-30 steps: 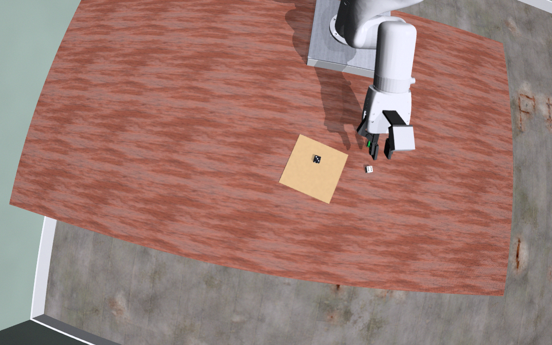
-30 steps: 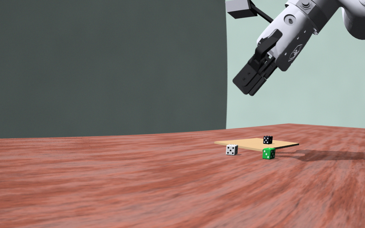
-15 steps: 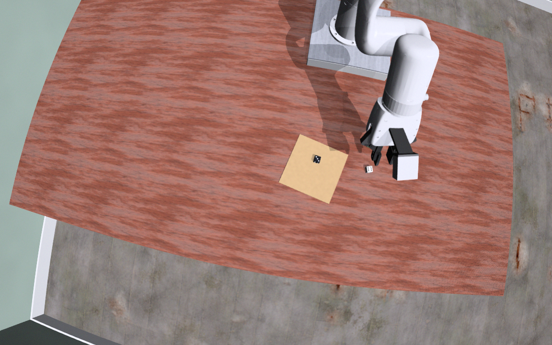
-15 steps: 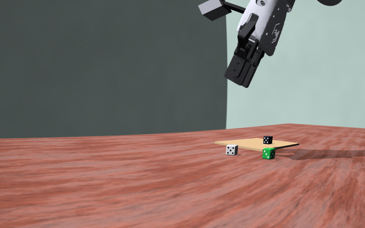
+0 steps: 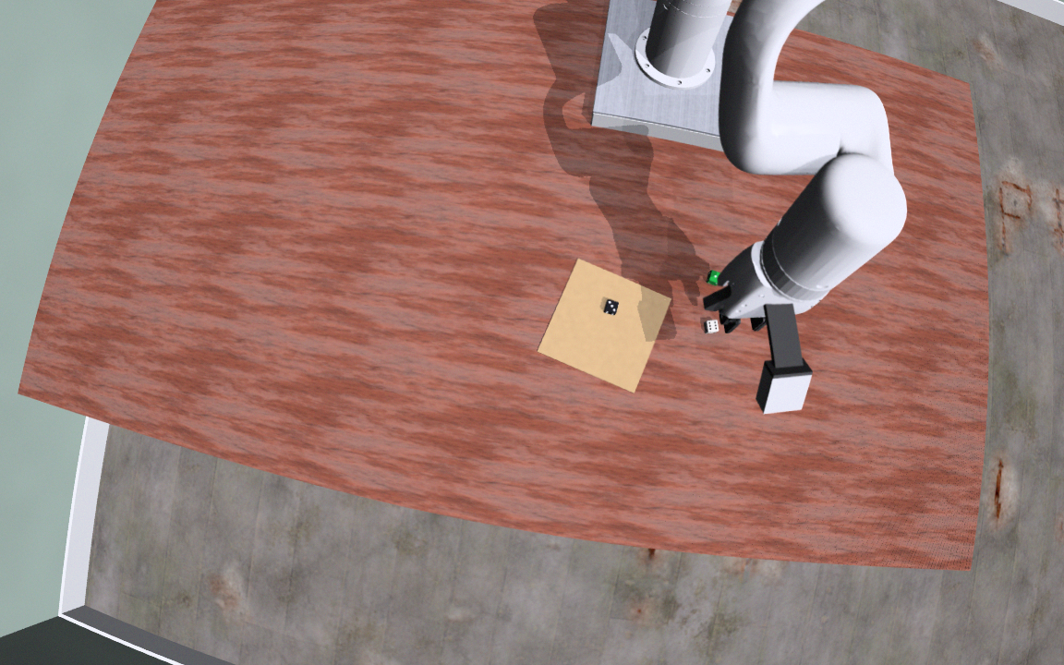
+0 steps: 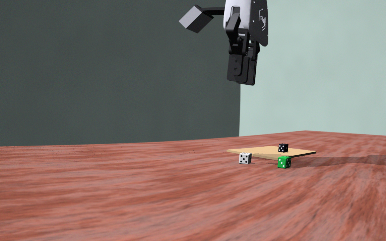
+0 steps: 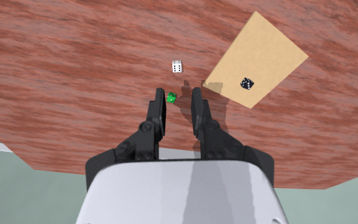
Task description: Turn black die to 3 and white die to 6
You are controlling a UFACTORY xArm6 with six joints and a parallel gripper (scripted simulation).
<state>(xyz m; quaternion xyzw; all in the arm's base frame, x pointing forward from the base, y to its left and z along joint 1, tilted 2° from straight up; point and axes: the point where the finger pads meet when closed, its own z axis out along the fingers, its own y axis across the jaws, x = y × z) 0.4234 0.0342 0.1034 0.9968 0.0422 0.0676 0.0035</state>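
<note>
My hand is 13 cm above the white die and 1 cm past it. The rest, counted from my hand: green die: 13 cm below, 8 cm behind, 1 cm to the left; then tan mat: 15 cm to the right, 14 cm below, 1 cm behind; then black die: 14 cm to the right, 13 cm below, 3 cm behind.
</note>
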